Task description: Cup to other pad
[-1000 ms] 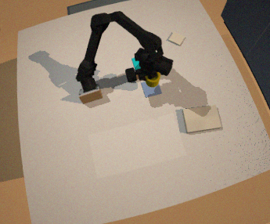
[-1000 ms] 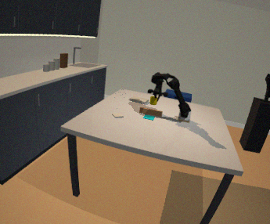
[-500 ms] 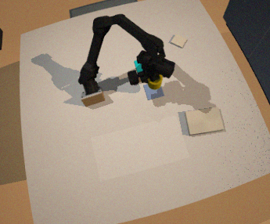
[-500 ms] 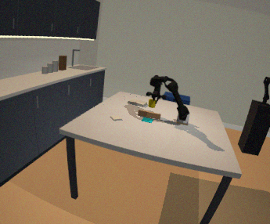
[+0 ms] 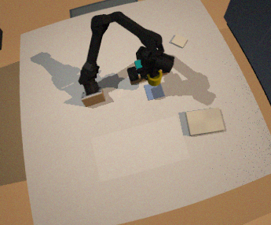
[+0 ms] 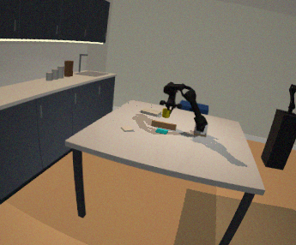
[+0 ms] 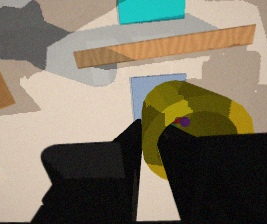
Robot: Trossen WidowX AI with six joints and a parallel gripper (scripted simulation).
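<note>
Right now my gripper tip is 100 mm above the wooden bar, 60 mm to the right of it and 20 mm short of it. Round my gripper tip: yellow cup 20 mm ahead; then flat beige block 260 mm to the right, 220 mm ahead, 100 mm below; then blue pad 120 mm below, 30 mm ahead, 20 mm to the right.
</note>
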